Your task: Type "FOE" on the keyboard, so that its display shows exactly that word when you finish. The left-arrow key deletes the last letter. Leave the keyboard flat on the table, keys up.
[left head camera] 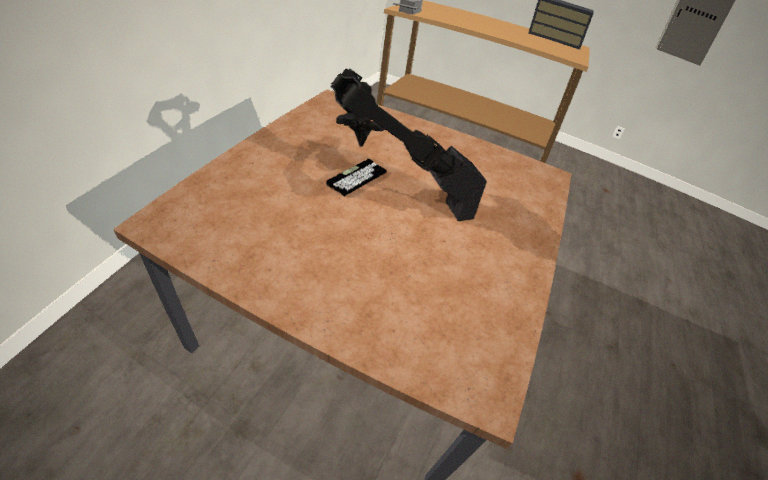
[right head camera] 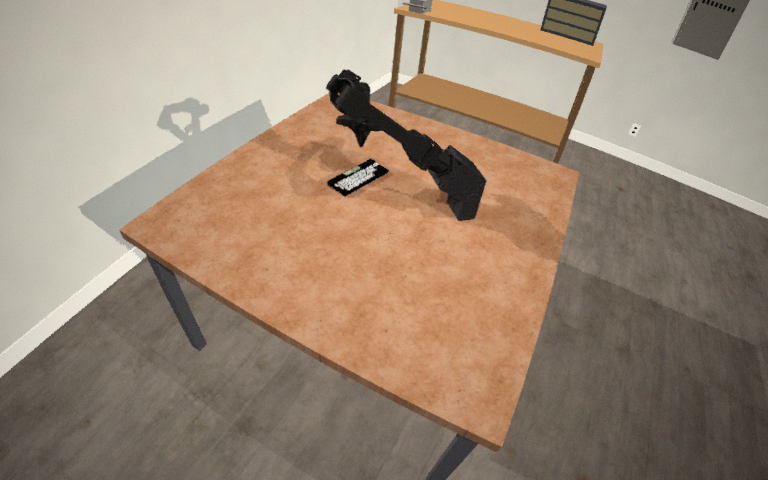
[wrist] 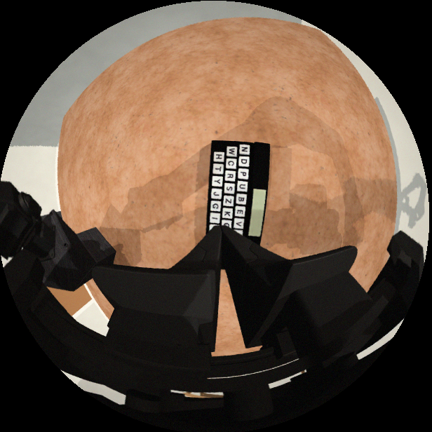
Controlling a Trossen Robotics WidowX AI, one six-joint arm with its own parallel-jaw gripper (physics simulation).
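The black keyboard point(left head camera: 356, 177) point(right head camera: 357, 177) point(wrist: 260, 160) with white letter keys lies flat on the table, keys up. In the wrist view, the E key point(wrist: 240, 212) shows in the row beside the pale green display point(wrist: 257, 212). No letters can be made out on that display. The F key does not show, and the key at the fingertips is too covered to read. My gripper point(left head camera: 362, 144) point(right head camera: 362, 145) point(wrist: 219, 231) is shut and empty, with its tips pointing down above the keyboard. The fingers hide the near end of the keyboard in the wrist view.
The arm's base point(left head camera: 464, 183) point(right head camera: 464, 183) stands on the wooden table point(left head camera: 339, 271) point(right head camera: 339, 271) point(wrist: 150, 100), to the right of the keyboard in the head views. A wooden shelf unit point(left head camera: 481, 25) point(right head camera: 492, 23) stands behind the table, by the wall.
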